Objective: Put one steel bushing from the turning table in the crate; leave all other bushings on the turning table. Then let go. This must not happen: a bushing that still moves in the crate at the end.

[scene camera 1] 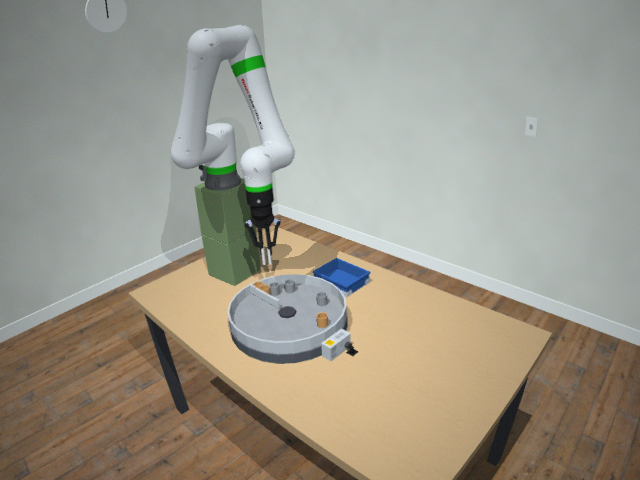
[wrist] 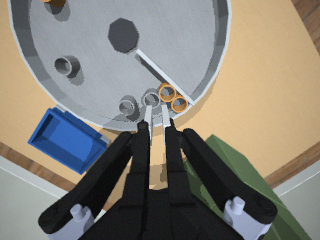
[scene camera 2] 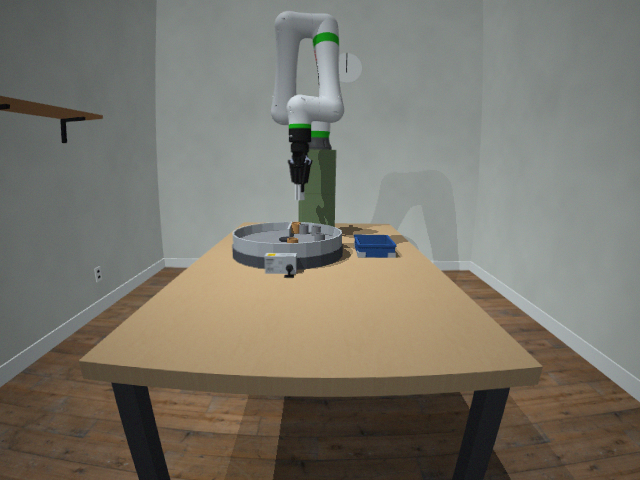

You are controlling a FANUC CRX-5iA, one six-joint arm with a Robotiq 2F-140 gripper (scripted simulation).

Path:
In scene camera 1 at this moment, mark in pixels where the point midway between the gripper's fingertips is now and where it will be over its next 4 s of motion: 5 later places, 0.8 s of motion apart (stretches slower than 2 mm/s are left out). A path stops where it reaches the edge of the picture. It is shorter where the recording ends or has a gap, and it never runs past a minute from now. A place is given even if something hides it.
My gripper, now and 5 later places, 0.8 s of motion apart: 267, 262; 267, 270; 268, 277; 269, 283; 268, 273; 271, 267

